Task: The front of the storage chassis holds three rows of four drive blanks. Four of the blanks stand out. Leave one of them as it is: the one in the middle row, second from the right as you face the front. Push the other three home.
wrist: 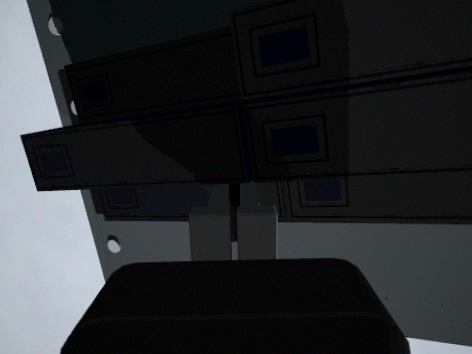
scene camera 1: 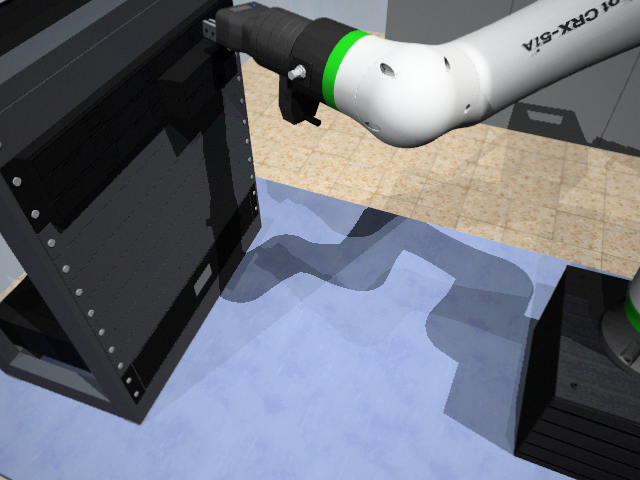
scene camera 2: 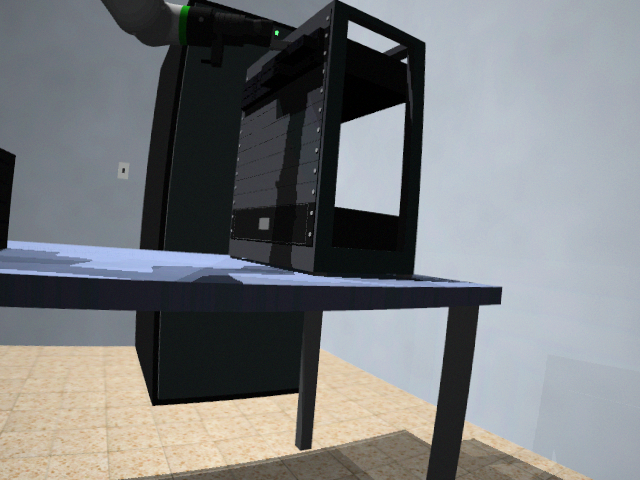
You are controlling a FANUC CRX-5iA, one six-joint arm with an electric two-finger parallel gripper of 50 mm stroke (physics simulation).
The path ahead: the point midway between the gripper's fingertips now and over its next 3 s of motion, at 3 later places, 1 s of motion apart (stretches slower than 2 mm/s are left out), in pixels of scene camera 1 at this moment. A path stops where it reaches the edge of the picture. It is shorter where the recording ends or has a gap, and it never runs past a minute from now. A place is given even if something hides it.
My gripper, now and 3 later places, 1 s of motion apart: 207, 27; 225, 27; 250, 32; 253, 42
